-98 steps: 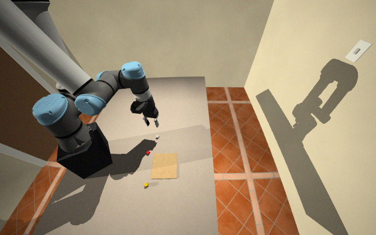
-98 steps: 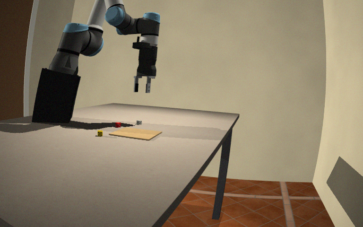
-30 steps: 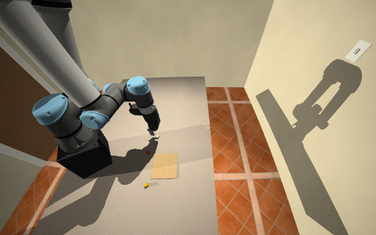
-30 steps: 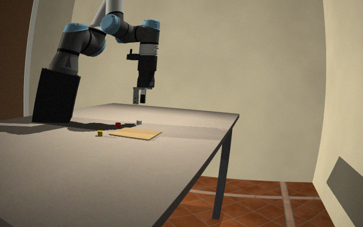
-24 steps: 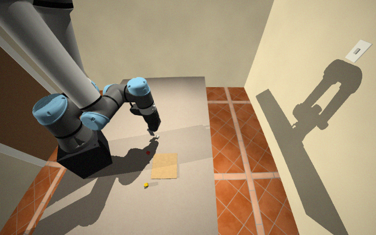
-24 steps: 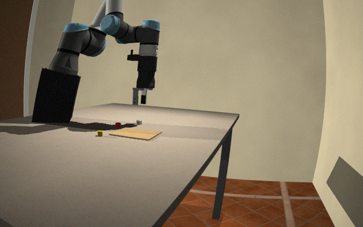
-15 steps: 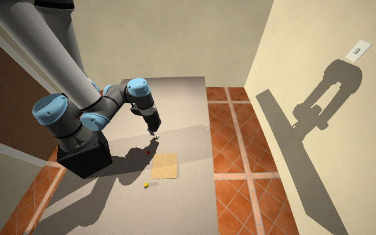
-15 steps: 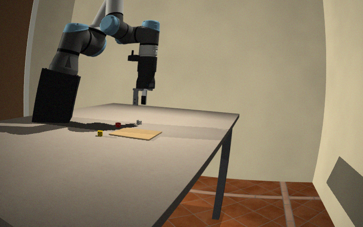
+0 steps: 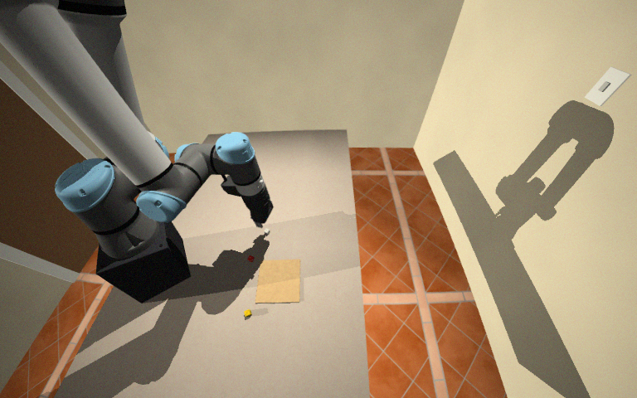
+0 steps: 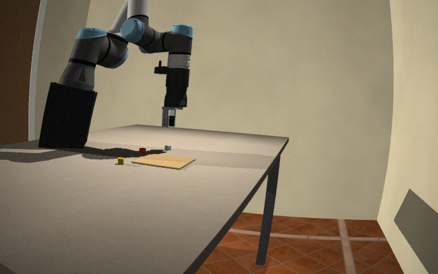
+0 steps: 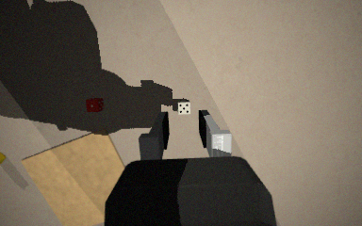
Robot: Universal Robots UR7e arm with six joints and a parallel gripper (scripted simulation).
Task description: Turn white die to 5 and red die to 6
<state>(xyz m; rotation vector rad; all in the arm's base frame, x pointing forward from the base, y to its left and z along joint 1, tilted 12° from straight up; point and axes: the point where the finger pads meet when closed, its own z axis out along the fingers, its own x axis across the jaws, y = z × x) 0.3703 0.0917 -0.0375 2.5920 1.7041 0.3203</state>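
The white die is 9 cm below my hand. Round my hand: yellow die: 5 cm behind, 28 cm to the right, 9 cm below; red die: 5 cm behind, 10 cm to the right, 9 cm below; tan mat: 5 cm ahead, 19 cm to the right, 9 cm below.
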